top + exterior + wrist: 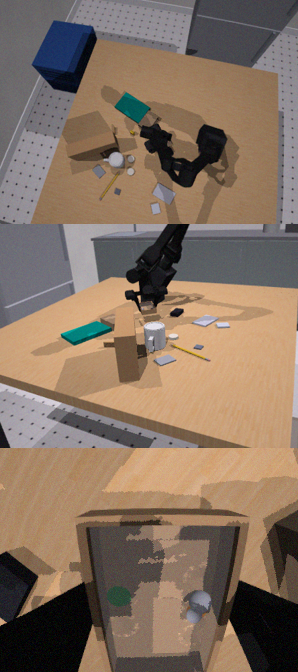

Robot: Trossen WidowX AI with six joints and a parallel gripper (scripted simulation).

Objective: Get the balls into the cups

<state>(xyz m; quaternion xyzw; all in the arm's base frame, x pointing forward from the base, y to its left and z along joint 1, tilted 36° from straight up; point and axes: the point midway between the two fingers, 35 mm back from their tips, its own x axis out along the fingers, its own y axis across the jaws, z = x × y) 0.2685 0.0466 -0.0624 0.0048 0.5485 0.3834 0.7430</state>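
My gripper is now 3 cm above the wooden puzzle, 1 cm to the left of it and 1 cm past it. From my hand the other things lie so: black block (12 cm behind, 10 cm to the left, 8 cm below); small yellow block (17 cm ahead, 7 cm below, 5 cm to the right); small brown block (14 cm to the right, 9 cm ahead, 7 cm below).
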